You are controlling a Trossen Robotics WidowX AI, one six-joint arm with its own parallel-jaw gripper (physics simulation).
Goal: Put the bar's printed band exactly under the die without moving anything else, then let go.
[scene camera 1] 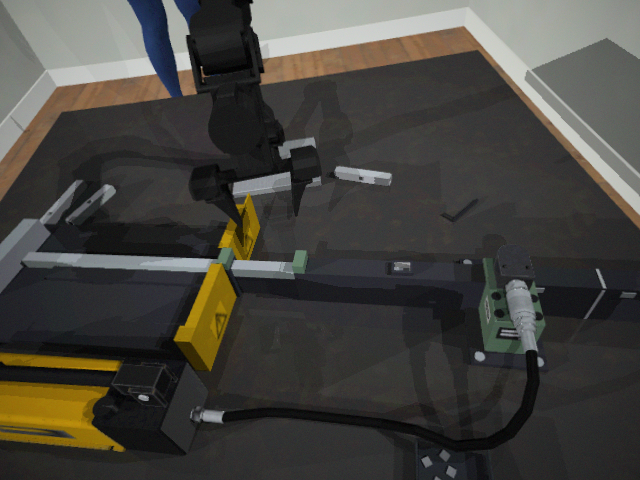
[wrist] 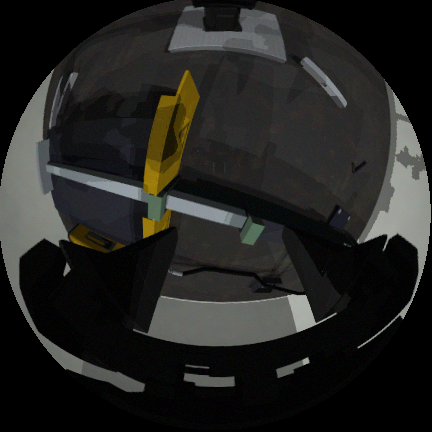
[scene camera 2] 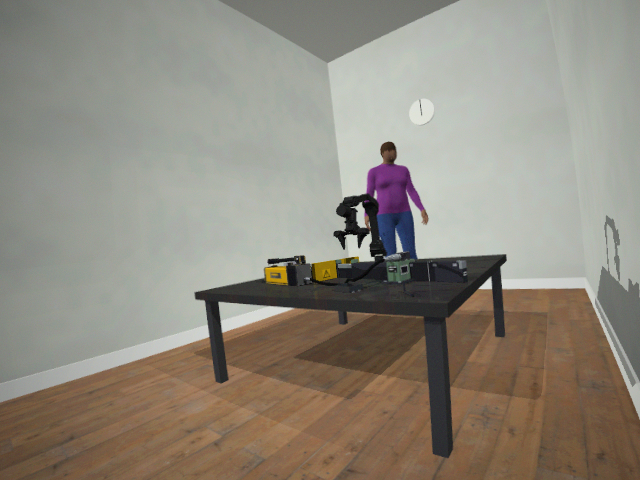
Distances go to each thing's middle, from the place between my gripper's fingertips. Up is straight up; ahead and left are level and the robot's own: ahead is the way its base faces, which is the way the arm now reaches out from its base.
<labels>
Now: hand 150 mm short of the yellow-black box (scene camera 1: 142,403), 320 mm to the left of it and 80 mm above it.
</labels>
